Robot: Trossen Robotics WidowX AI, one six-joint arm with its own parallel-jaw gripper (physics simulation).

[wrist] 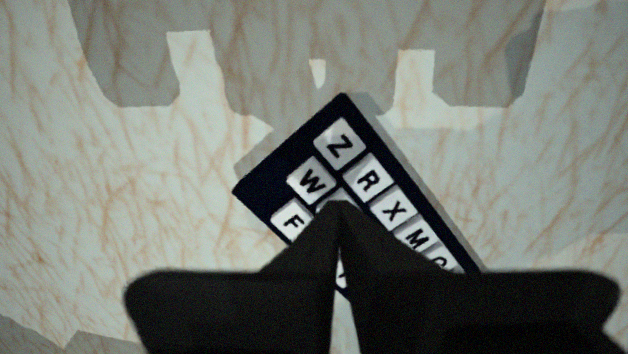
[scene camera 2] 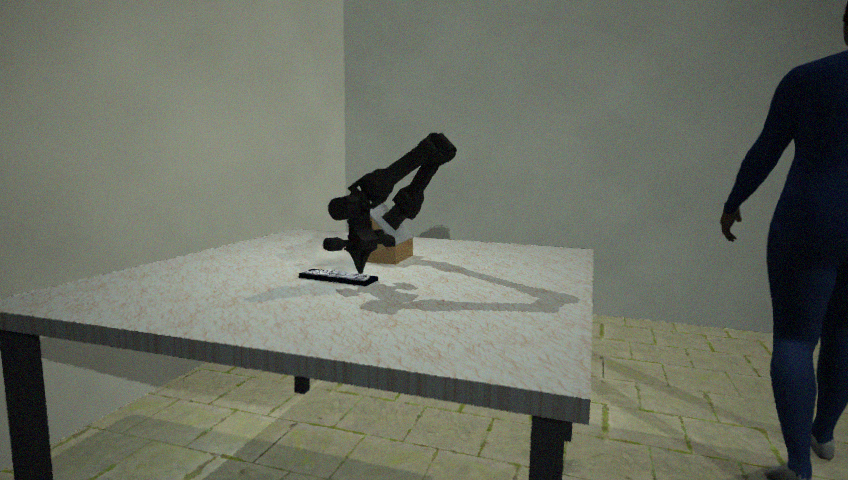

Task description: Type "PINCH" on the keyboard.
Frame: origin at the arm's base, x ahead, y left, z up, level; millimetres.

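Where they show: gripper, between the fingertips: [wrist: 337, 209] [scene camera 2: 360, 273]; arm's base, origin of its link: [scene camera 2: 390, 221].
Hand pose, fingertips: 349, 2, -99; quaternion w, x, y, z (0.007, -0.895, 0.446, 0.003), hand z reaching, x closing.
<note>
Each offset is from my fingertips to the centre of the thing, as dx, dy, dz. Level surfaces: height alone.
The dark keyboard @(-18, -70, -16) [scene camera 2: 338, 277] [wrist: 280, 177] lies flat on the table, slanted in the wrist view. Its light keys Z @(+22, +15, -10) [wrist: 340, 145], W @(+1, +15, -10) [wrist: 311, 181], R @(+17, -5, -10) [wrist: 368, 180], F @(-21, +9, -10) [wrist: 292, 221], X @(+13, -24, -10) [wrist: 394, 211] and M @(+8, -44, -10) [wrist: 416, 239] show there. My gripper [scene camera 2: 360, 271] [wrist: 337, 209] is shut and empty, pointing down at the keyboard's right end in the scene view. In the wrist view its tips cover most of the key after W in the middle row, and its letter is hidden. The tips are at or very near the key tops; contact is unclear. The fingers hide many other keys.
The table @(dz -25) [scene camera 2: 178, 309] carries a wooden block [scene camera 2: 397, 252] with a sloped light top behind the gripper, at the arm's base. A person in blue [scene camera 2: 812, 178] stands at the far right, beyond the table's right edge. Walls rise behind the table.
</note>
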